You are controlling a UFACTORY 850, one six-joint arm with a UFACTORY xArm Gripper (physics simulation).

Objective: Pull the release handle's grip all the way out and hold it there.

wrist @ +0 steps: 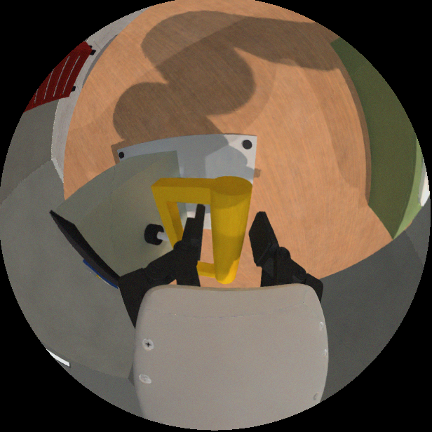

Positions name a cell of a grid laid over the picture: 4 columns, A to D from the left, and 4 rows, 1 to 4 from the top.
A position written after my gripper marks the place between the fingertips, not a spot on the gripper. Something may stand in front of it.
Note:
In view: my gripper (C3) and a grey base plate (B2).

